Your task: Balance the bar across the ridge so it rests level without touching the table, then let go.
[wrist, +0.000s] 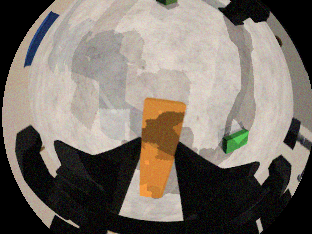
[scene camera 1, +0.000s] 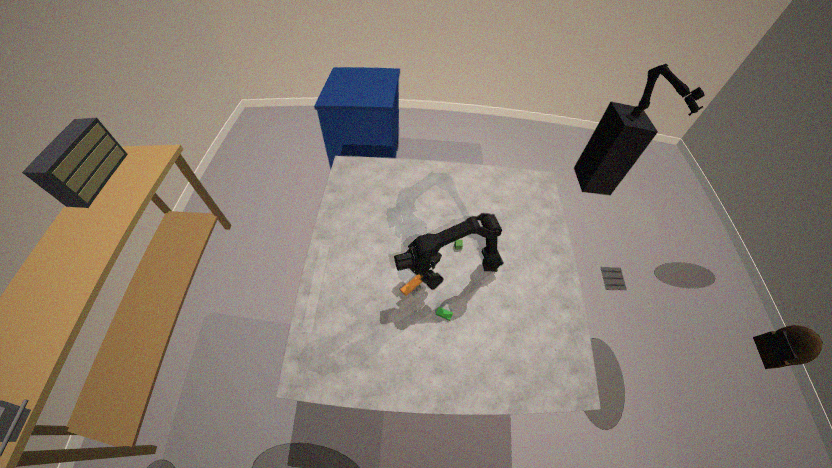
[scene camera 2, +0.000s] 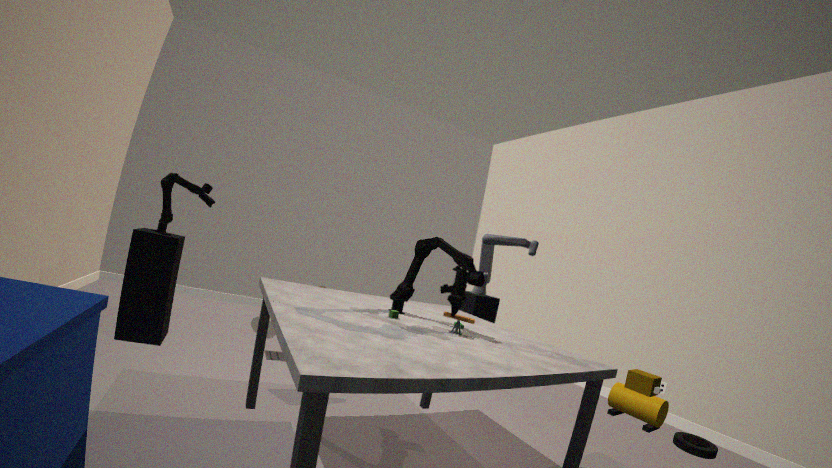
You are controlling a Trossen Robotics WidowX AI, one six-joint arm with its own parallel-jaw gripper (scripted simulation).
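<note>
There is a bar (wrist: 162, 120) here, and my gripper (wrist: 159, 143) is holding it.
</note>
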